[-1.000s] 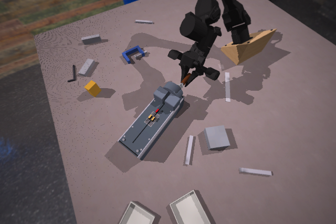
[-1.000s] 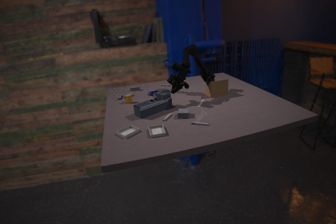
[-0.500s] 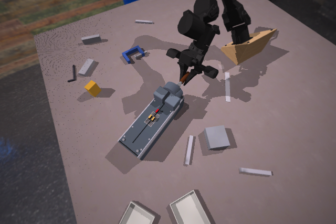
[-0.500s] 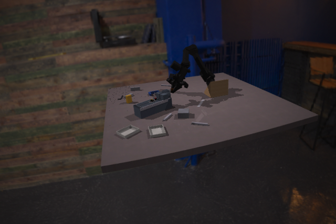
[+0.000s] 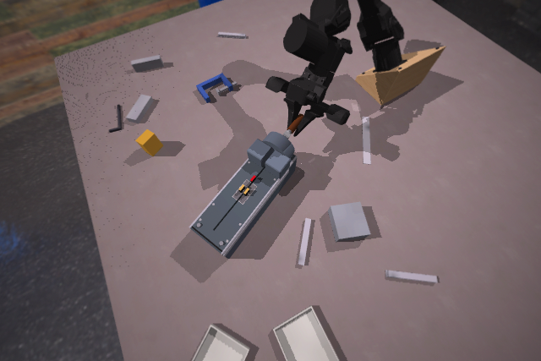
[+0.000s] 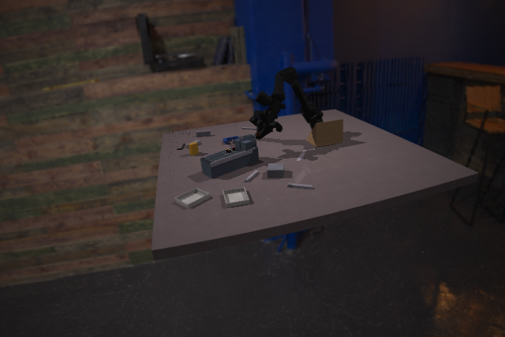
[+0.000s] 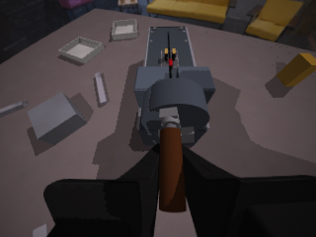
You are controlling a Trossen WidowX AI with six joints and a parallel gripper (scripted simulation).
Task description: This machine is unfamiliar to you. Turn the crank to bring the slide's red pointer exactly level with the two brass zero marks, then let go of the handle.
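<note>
Right now the red pointer is 130 mm ahead of my gripper tip, 50 mm to the left of it and 10 mm below it. From my gripper tip the other things lie so: grey block: 10 mm behind, 220 mm to the left, 80 mm below; blue clamp: 60 mm ahead, 310 mm to the right, 90 mm below; brown crank handle: 20 mm behind, 10 mm to the right, 20 mm above.
</note>
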